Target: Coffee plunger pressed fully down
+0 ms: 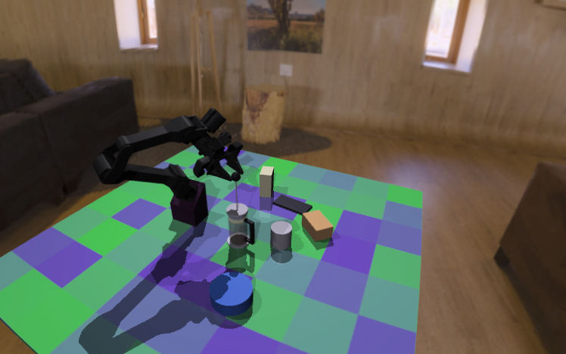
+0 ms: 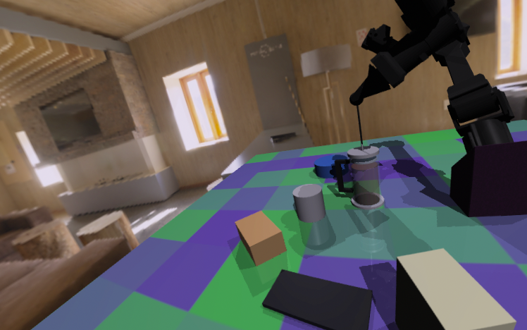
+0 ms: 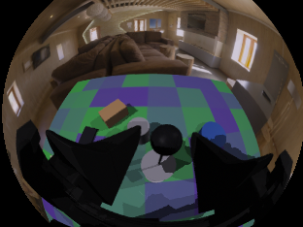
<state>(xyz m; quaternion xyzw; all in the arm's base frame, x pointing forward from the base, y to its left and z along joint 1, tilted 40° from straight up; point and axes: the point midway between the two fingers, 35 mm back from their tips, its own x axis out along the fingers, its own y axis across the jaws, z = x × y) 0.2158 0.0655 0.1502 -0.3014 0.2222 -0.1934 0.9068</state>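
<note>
Now: gripper tip 1 cm short of the glass coffee press and 13 cm above it. Round my gripper tip: blue round tub (9 cm ahead, 23 cm to the right, 24 cm below); then tan box (23 cm ahead, 16 cm to the left, 23 cm below).
</note>
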